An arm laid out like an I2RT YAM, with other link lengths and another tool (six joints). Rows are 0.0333 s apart.
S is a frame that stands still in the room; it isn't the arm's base.
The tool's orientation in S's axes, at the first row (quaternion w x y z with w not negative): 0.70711, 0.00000, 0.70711, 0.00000
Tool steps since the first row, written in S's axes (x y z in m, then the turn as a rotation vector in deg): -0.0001, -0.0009, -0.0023, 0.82, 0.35, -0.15; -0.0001, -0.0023, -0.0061, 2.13, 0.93, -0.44; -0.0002, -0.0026, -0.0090, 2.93, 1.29, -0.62; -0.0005, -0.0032, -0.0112, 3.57, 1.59, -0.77; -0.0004, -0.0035, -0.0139, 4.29, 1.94, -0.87; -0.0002, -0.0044, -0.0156, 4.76, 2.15, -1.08
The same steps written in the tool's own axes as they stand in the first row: 0.0023, -0.0009, -0.0001, 0.15, 0.35, 0.82; 0.0061, -0.0023, -0.0001, 0.44, 0.93, 2.13; 0.0090, -0.0026, -0.0002, 0.62, 1.29, 2.93; 0.0112, -0.0032, -0.0005, 0.77, 1.59, 3.57; 0.0139, -0.0035, -0.0004, 0.87, 1.94, 4.29; 0.0156, -0.0044, -0.0002, 1.08, 2.15, 4.76
